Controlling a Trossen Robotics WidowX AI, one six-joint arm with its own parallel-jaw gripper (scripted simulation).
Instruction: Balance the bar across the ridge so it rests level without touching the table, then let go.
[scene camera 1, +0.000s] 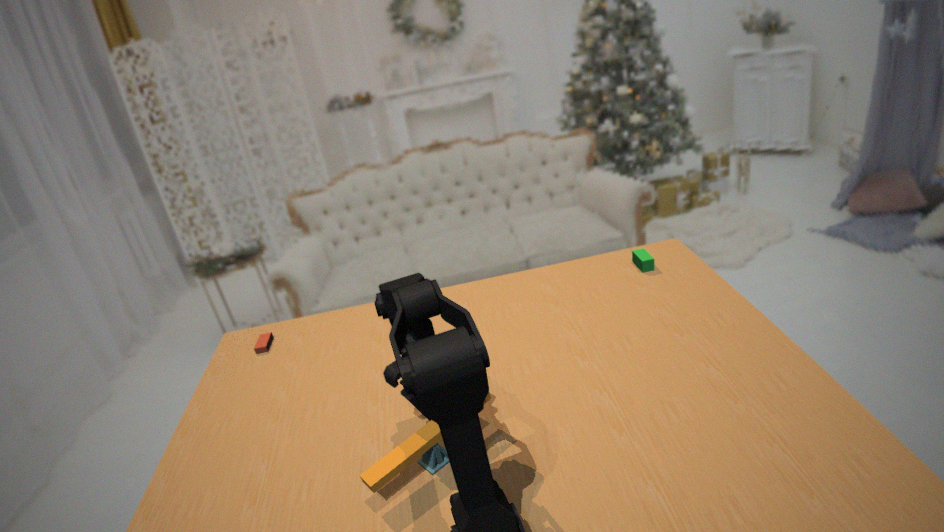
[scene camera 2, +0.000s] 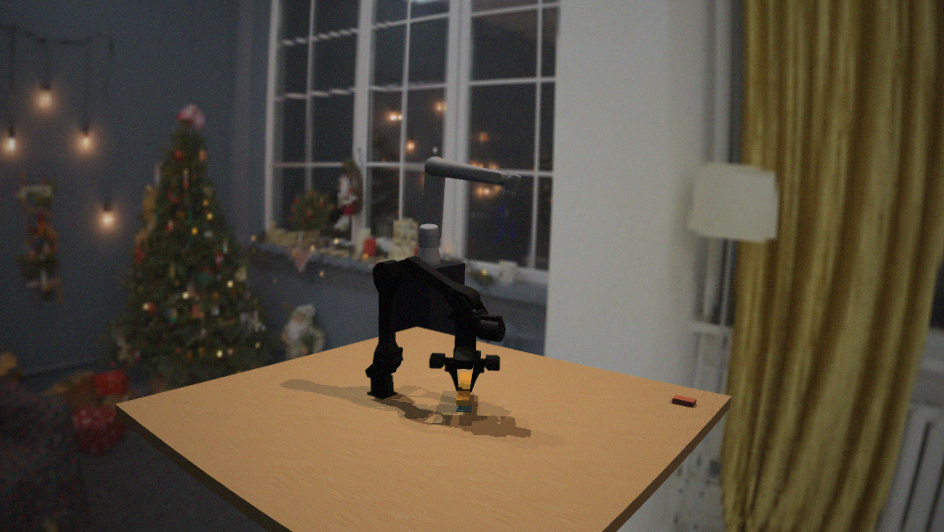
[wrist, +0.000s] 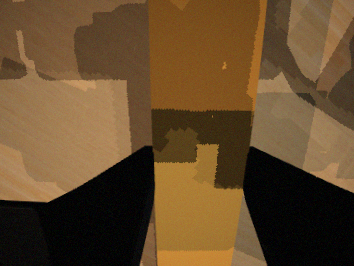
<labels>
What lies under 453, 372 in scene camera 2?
My gripper.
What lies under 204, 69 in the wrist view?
An orange bar.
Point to my gripper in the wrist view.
198, 157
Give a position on an orange bar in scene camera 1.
At 397, 460
</labels>
